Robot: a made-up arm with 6 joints. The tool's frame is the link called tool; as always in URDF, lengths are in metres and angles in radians. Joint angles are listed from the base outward.
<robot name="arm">
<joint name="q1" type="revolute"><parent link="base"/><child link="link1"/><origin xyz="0 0 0.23" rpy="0 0 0"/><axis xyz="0 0 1"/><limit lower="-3.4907" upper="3.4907"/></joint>
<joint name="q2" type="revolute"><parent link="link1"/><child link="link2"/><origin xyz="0 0 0" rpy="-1.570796 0 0"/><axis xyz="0 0 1"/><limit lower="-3.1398" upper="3.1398"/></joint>
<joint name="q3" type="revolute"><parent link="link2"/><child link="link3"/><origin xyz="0 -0.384 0" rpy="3.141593 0 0"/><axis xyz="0 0 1"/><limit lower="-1.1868" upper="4.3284"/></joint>
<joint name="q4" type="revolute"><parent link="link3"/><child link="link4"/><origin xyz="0 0 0" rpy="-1.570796 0 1.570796"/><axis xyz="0 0 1"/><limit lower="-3.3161" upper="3.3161"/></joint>
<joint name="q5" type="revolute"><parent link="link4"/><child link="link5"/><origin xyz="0 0 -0.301" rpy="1.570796 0 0"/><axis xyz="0 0 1"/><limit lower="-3.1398" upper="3.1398"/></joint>
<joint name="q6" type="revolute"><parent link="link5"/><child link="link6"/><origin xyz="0 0 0.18" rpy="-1.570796 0 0"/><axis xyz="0 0 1"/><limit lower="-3.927" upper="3.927"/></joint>
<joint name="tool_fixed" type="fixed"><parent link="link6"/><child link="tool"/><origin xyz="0 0 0" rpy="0 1.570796 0"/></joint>
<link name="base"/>
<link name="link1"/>
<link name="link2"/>
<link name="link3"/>
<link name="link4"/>
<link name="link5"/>
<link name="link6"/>
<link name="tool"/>
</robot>
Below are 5 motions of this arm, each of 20 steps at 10 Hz.
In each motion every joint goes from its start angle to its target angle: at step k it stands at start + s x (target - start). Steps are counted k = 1, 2, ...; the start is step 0. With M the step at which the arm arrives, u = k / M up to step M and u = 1 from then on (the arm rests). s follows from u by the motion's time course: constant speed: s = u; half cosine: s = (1 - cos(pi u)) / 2; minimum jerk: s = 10 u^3 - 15 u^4 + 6 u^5.
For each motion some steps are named. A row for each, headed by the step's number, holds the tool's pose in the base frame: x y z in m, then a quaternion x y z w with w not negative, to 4 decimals.
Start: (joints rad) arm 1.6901 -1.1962 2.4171 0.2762 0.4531 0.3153
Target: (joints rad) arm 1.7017 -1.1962 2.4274 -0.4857 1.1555 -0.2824
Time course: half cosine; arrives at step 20
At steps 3, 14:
3: 0.2464 -0.5811 0.1963 -0.6818 0.5194 0.5002 0.1229
14: 0.2524 -0.6240 0.2831 -0.5265 0.4767 0.3615 0.6041

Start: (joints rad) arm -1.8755 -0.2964 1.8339 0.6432 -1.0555 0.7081
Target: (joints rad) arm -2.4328 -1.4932 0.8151 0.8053 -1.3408 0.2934
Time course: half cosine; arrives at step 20
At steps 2, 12, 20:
2: -0.0189 0.4015 0.7902 -0.4392 0.0161 -0.8952 0.0745
12: 0.2830 0.5700 0.5692 0.3735 0.0531 0.9247 0.0513
20: 0.4360 0.5382 0.3953 0.3525 0.1073 0.9210 0.1260

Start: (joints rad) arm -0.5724 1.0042 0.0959 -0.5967 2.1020 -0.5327
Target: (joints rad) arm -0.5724 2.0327 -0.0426 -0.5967 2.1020 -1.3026
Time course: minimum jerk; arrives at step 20
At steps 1, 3, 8, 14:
1: 0.2802 -0.3577 0.1360 0.0497 -0.6349 -0.3497 0.6872
3: 0.2771 -0.3557 0.1245 0.0577 -0.6269 -0.3492 0.6941
8: 0.2243 -0.3217 0.0039 0.1561 -0.5301 -0.3527 0.7551
14: 0.0692 -0.2217 -0.1363 0.3435 -0.3460 -0.4008 0.7757

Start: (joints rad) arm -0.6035 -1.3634 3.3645 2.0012 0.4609 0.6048
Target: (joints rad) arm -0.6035 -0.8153 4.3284 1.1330 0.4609 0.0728
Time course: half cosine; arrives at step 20
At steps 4, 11, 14, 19, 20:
4: -0.1180 0.1558 0.0374 -0.5162 0.2560 0.5981 0.5570
11: -0.0753 0.0362 0.1765 -0.4344 0.3672 0.3650 0.7370
14: -0.0605 -0.0142 0.2358 -0.3746 0.3814 0.2521 0.8066
19: -0.0483 -0.0583 0.2865 -0.3074 0.3747 0.1481 0.8621
20: -0.0479 -0.0597 0.2880 -0.3051 0.3742 0.1449 0.8636

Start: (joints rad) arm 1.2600 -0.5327 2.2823 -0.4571 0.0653 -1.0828
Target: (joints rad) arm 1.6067 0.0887 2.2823 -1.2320 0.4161 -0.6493
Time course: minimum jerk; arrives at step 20
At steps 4, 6, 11, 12, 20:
4: 0.0269 -0.4607 0.7553 -0.5141 0.4976 -0.6083 0.3437
6: 0.0465 -0.4184 0.7940 -0.5344 0.4638 -0.6093 0.3580
11: 0.0877 -0.2128 0.9113 -0.6285 0.3036 -0.5879 0.4089
12: 0.0873 -0.1662 0.9268 -0.6493 0.2660 -0.5784 0.4162
20: 0.0599 -0.0015 0.9560 -0.7214 0.1212 -0.5323 0.4262

